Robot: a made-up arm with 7 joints. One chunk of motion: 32 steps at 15 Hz.
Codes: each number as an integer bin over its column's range. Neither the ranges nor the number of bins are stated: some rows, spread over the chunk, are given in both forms.
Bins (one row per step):
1: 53 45 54 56 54 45 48
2: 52 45 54 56 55 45 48
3: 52 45 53 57 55 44 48
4: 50 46 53 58 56 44 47
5: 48 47 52 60 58 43 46
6: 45 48 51 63 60 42 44
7: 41 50 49 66 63 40 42
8: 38 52 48 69 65 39 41
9: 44 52 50 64 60 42 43
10: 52 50 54 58 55 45 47
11: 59 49 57 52 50 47 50
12: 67 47 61 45 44 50 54
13: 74 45 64 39 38 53 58
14: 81 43 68 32 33 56 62
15: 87 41 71 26 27 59 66
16: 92 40 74 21 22 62 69
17: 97 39 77 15 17 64 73
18: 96 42 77 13 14 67 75
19: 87 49 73 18 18 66 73
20: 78 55 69 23 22 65 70
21: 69 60 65 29 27 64 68
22: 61 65 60 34 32 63 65
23: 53 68 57 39 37 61 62
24: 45 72 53 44 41 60 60
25: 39 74 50 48 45 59 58
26: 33 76 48 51 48 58 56
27: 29 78 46 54 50 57 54
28: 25 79 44 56 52 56 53
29: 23 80 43 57 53 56 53
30: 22 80 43 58 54 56 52
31: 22 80 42 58 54 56 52
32: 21 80 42 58 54 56 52
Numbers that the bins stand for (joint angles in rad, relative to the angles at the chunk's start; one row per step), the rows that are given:
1: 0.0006 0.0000 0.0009 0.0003 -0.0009 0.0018 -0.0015
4: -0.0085 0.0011 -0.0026 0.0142 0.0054 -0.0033 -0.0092
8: -0.0448 0.0078 -0.0203 0.0909 0.0335 -0.0291 -0.0553
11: 0.0188 0.0044 0.0115 -0.0276 -0.0134 0.0121 0.0138
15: 0.1036 -0.0044 0.0610 -0.2088 -0.0855 0.0739 0.1367
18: 0.1309 -0.0033 0.0822 -0.2994 -0.1262 0.1152 0.2058
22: 0.0248 0.0222 0.0221 -0.1530 -0.0698 0.0945 0.1290
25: -0.0418 0.0322 -0.0132 -0.0555 -0.0291 0.0739 0.0753
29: -0.0903 0.0389 -0.0380 0.0073 -0.0040 0.0585 0.0369
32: -0.0964 0.0389 -0.0415 0.0142 -0.0009 0.0585 0.0292
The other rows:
2: -0.0024 0.0000 0.0009 0.0003 0.0022 0.0018 -0.0015
3: -0.0024 0.0000 -0.0026 0.0073 0.0022 -0.0033 -0.0015
5: -0.0145 0.0022 -0.0062 0.0282 0.0116 -0.0085 -0.0169
6: -0.0236 0.0033 -0.0097 0.0491 0.0179 -0.0136 -0.0322
7: -0.0358 0.0056 -0.0168 0.0700 0.0273 -0.0239 -0.0476
9: -0.0267 0.0078 -0.0132 0.0561 0.0179 -0.0136 -0.0399
10: -0.0024 0.0056 0.0009 0.0142 0.0022 0.0018 -0.0092
12: 0.0430 0.0022 0.0257 -0.0764 -0.0322 0.0276 0.0445
13: 0.0642 0.0000 0.0363 -0.1182 -0.0510 0.0430 0.0753
14: 0.0855 -0.0022 0.0504 -0.1670 -0.0667 0.0585 0.1060
16: 0.1188 -0.0056 0.0716 -0.2436 -0.1011 0.0894 0.1597
17: 0.1339 -0.0067 0.0822 -0.2855 -0.1168 0.0997 0.1904
19: 0.1036 0.0044 0.0681 -0.2645 -0.1136 0.1100 0.1904
20: 0.0764 0.0111 0.0539 -0.2297 -0.1011 0.1048 0.1674
21: 0.0491 0.0167 0.0398 -0.1879 -0.0855 0.0997 0.1520
23: 0.0006 0.0256 0.0115 -0.1182 -0.0541 0.0842 0.1060
24: -0.0236 0.0300 -0.0026 -0.0833 -0.0416 0.0791 0.0906
26: -0.0600 0.0344 -0.0203 -0.0345 -0.0197 0.0688 0.0599
27: -0.0721 0.0367 -0.0274 -0.0136 -0.0134 0.0636 0.0445
28: -0.0842 0.0378 -0.0344 0.0003 -0.0072 0.0585 0.0369
30: -0.0933 0.0389 -0.0380 0.0142 -0.0009 0.0585 0.0292
31: -0.0933 0.0389 -0.0415 0.0142 -0.0009 0.0585 0.0292

